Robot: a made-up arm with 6 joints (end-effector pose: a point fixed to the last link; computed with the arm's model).
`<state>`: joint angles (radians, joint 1 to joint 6).
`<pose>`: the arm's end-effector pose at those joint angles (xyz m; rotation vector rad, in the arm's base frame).
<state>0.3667 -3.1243 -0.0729 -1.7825 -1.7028 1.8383</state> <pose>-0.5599 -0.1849 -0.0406 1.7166 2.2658 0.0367</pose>
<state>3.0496 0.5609 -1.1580 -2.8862 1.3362 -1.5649</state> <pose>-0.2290 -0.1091 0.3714 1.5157 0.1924 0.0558</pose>
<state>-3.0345 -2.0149 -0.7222 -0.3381 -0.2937 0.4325</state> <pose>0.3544 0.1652 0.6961 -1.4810 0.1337 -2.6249</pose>
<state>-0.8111 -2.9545 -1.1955 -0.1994 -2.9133 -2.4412</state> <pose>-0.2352 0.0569 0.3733 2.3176 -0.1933 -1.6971</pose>
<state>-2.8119 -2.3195 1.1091 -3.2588 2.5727 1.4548</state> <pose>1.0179 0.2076 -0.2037 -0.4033 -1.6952 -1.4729</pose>
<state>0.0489 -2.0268 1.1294 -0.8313 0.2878 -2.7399</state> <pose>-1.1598 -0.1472 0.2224 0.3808 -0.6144 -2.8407</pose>
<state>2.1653 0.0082 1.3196 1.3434 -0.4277 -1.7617</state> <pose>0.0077 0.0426 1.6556 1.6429 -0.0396 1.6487</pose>
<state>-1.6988 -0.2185 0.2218 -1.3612 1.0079 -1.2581</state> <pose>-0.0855 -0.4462 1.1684 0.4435 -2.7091 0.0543</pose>
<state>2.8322 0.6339 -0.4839 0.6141 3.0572 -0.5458</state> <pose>-0.6391 0.3193 0.4272 -1.8403 -0.4582 -1.3876</pose>
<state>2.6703 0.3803 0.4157 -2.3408 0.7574 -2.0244</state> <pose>-0.7834 0.2945 0.9290 -1.5636 -1.9635 1.5994</pose>
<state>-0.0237 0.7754 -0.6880 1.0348 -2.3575 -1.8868</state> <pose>0.6222 -0.0832 0.2911 -1.3905 0.8859 -2.2335</pose>
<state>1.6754 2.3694 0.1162 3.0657 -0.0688 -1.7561</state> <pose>-0.1411 0.0645 -0.5098 2.0386 -0.7491 -1.8065</pose>
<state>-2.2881 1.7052 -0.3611 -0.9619 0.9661 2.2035</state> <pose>-0.2241 -0.1403 -0.1415 0.7598 2.2432 -0.6433</pose>
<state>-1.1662 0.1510 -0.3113 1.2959 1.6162 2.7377</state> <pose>0.2356 -0.6425 0.8938 2.4404 0.2741 0.4672</pose>
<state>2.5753 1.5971 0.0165 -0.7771 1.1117 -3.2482</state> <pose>-0.4020 0.3688 -0.1954 1.7665 2.1616 -0.5212</pose>
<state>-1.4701 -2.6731 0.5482 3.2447 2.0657 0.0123</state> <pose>0.0442 0.8880 -0.1893 1.5700 -1.5177 1.1251</pose>
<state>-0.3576 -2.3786 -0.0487 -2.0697 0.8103 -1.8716</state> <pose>-0.6918 0.3270 0.4627 -1.0194 -0.2717 -2.1661</pose>
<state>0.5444 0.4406 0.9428 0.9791 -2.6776 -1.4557</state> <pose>0.6694 0.3179 1.3714 0.4701 0.8042 -1.8153</pose>
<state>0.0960 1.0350 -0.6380 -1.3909 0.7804 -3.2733</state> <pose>0.3569 0.0103 0.1622 -1.9252 1.6102 0.8268</pose>
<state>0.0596 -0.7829 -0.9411 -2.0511 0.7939 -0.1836</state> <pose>0.1128 0.0688 0.6536 2.0128 -0.4321 -0.9039</pose>
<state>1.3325 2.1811 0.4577 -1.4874 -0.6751 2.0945</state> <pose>0.0817 0.2890 -0.5176 -0.9428 1.4719 1.9961</pose>
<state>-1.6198 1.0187 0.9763 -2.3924 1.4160 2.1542</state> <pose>0.0426 -1.1337 0.6305 1.0634 0.6968 -2.5330</pose>
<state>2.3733 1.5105 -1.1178 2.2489 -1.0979 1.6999</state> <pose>-0.1816 0.0586 0.0693 -0.1172 0.8015 0.5375</pose>
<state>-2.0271 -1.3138 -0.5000 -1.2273 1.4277 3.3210</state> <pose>0.0114 0.1256 0.9184 0.0268 -1.2223 2.1285</pose>
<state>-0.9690 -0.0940 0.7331 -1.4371 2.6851 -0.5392</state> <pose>0.2337 -0.3719 1.3928 0.2431 2.3633 0.4242</pose>
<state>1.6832 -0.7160 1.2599 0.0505 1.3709 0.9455</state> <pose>0.2068 -0.6386 1.4349 1.8133 -1.5294 -1.0279</pose>
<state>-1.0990 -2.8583 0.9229 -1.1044 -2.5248 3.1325</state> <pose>-0.3830 0.6181 -0.4565 1.3057 -0.8093 0.3431</pose>
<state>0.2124 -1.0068 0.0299 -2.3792 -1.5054 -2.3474</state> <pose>-0.1742 0.0616 1.2158 -1.0025 -2.5800 -0.7219</pose>
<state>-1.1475 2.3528 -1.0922 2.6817 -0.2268 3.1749</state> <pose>0.0557 0.1687 0.0838 -1.3858 -2.4583 0.4337</pose>
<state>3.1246 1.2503 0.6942 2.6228 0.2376 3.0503</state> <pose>-1.1445 -0.0969 0.3571 -1.1130 0.8957 2.6507</pose>
